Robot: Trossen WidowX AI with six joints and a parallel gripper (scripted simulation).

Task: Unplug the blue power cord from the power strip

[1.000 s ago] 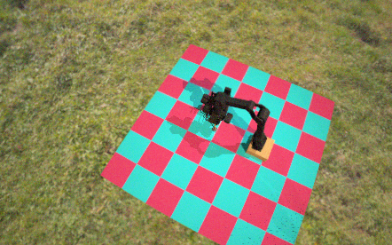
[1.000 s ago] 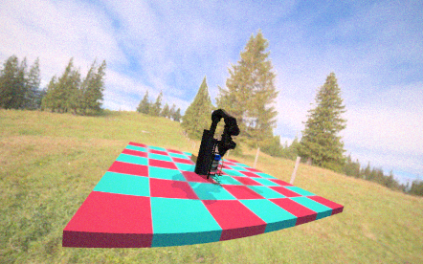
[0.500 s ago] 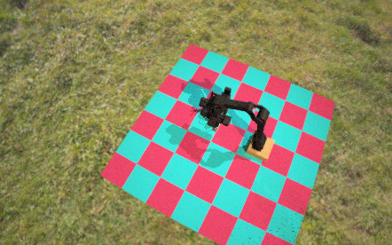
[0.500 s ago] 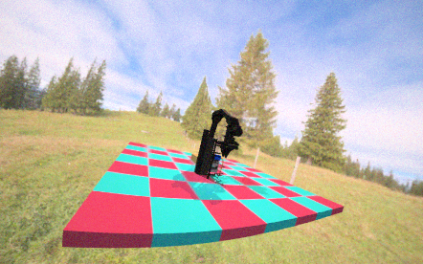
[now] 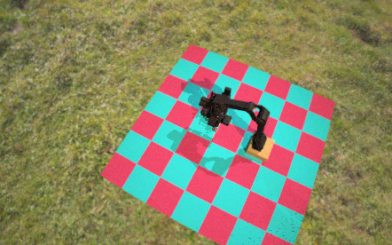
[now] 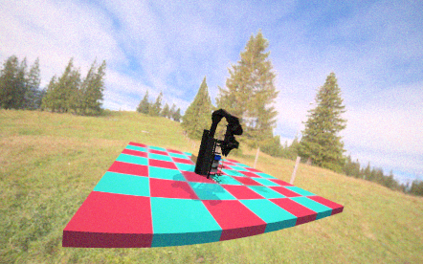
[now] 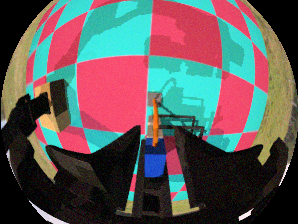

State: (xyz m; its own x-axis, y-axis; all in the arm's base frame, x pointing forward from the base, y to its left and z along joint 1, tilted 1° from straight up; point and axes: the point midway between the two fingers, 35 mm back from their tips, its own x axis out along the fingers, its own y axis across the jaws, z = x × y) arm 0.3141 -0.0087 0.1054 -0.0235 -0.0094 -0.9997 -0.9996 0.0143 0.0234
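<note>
Now: gripper tip 70 mm to the left of the blue plug and 10 mm above it.
</note>
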